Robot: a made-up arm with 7 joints.
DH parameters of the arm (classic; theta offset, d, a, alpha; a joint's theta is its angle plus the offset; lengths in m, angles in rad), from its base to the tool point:
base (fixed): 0.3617 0 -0.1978 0
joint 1: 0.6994 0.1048 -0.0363 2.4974
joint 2: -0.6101 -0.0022 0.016 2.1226
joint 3: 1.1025 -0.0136 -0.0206 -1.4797
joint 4: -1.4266 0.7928 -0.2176 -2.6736
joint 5: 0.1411 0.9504 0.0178 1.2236
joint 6: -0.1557 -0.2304 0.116 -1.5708
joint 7: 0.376 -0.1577 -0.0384 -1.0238
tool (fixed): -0.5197 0.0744 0 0
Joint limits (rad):
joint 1: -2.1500..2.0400
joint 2: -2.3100..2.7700
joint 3: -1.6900..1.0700
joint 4: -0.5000..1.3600
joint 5: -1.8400..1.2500
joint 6: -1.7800..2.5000
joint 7: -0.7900..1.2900
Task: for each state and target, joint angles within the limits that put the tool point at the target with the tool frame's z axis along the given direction. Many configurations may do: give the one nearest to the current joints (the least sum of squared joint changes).
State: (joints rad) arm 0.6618 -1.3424 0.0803 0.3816 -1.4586 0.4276 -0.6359
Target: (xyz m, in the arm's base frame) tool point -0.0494 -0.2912 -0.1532 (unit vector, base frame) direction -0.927 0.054 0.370
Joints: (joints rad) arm 0.0620 -0.8261 0.2926 0.2411 -1.2489 0.5972 -0.0970
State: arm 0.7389 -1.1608 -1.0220 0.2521 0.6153 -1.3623 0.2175
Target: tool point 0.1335 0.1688 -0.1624 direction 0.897 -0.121 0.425
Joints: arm 0.2596 -0.6875 -1.6900 0.4385 0.8446 -0.6329 0.0360
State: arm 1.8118 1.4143 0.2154 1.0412 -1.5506 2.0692 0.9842
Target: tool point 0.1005 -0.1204 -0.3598 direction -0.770 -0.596 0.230
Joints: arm 1.1521 1.9637 0.8658 0.6283 -1.8178 2.2413 0.6773
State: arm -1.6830 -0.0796 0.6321 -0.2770 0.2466 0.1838 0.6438
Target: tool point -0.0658 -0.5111 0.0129 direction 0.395 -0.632 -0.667
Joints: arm -1.1526 -0.5135 0.8409 0.0708 1.1725 -0.2318 0.7940
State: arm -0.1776 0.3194 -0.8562 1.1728 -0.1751 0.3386 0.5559
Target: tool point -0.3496 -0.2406 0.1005 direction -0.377 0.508 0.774
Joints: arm -1.2130 0.9090 -0.5829 0.9124 -0.1845 0.2920 0.2433
